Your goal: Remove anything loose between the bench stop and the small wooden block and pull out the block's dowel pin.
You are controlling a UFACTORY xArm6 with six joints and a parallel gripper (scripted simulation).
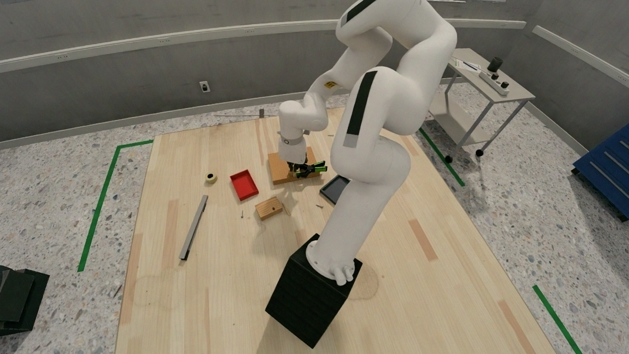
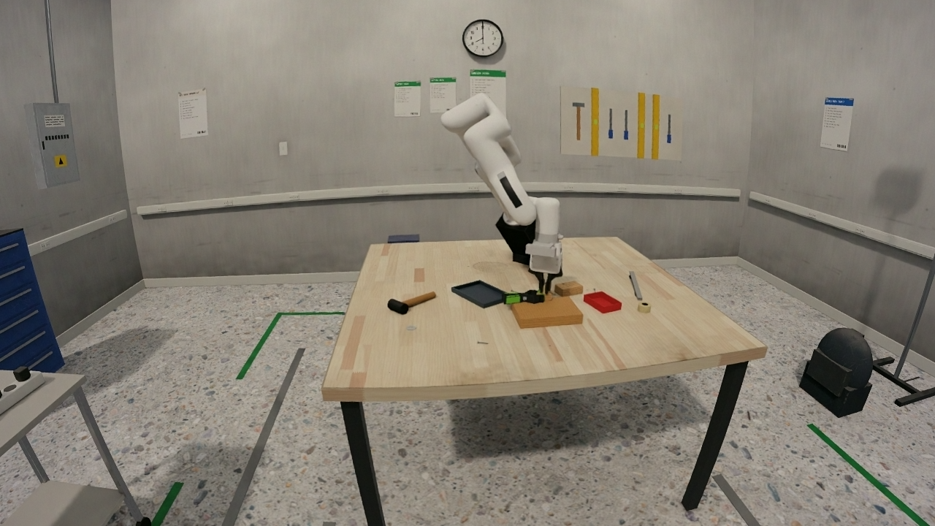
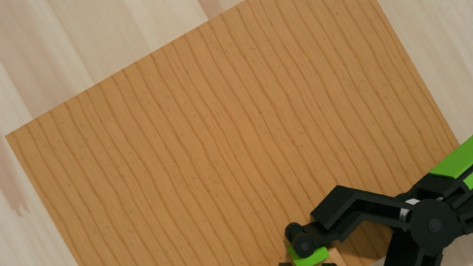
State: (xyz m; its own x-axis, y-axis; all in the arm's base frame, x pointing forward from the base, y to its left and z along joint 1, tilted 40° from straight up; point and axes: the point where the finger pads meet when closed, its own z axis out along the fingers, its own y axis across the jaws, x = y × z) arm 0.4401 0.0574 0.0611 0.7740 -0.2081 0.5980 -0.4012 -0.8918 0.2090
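My hand is 2 cm above the dowel pin. The rest, counted from my hand: small wooden block 4 cm below; then red tray 21 cm to the left, 7 cm below; then thin dowel 14 cm behind, 8 cm below, 6 cm to the left.
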